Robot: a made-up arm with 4 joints.
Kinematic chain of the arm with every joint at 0, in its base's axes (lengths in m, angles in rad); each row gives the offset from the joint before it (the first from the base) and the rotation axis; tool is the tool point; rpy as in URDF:
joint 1: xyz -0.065 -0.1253 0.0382 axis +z
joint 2: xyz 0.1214 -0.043 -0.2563 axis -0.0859 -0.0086 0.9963
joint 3: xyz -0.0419 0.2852 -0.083 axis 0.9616 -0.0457 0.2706
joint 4: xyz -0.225 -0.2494 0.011 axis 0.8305 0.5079 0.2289
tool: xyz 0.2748 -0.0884 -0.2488 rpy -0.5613 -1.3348 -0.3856
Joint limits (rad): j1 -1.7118..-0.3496 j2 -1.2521..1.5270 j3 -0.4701..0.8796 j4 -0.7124..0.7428
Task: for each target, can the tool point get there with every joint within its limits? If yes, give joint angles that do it. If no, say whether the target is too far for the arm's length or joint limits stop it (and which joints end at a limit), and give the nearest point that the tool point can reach.
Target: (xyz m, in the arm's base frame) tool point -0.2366 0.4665 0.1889
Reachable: no: joint limits stop it (at a limit: joint 1, joint 3, joint 4) | nearest point -0.1516 -0.0705 -0.1313 | short by 0.631 m
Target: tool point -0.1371 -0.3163 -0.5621
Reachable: yes | joints -1.5310 0.4914 0.1894 -0.1672
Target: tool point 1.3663 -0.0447 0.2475
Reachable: no: too far | nearest point 0.4938 -0.0964 -0.5586 | short by 1.189 m
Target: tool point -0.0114 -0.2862 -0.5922
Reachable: yes | joints -0.7458 -0.7939 0.2999 -0.2116
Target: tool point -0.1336 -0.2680 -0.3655
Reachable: yes | joints -0.4936 -0.8709 -0.1434 -0.4585
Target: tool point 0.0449 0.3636 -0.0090
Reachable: no: joint limits stop it (at a limit: joint 1, joint 2, joint 3, joint 4) | nearest point -0.1394 -0.0689 -0.1315 | short by 0.486 m
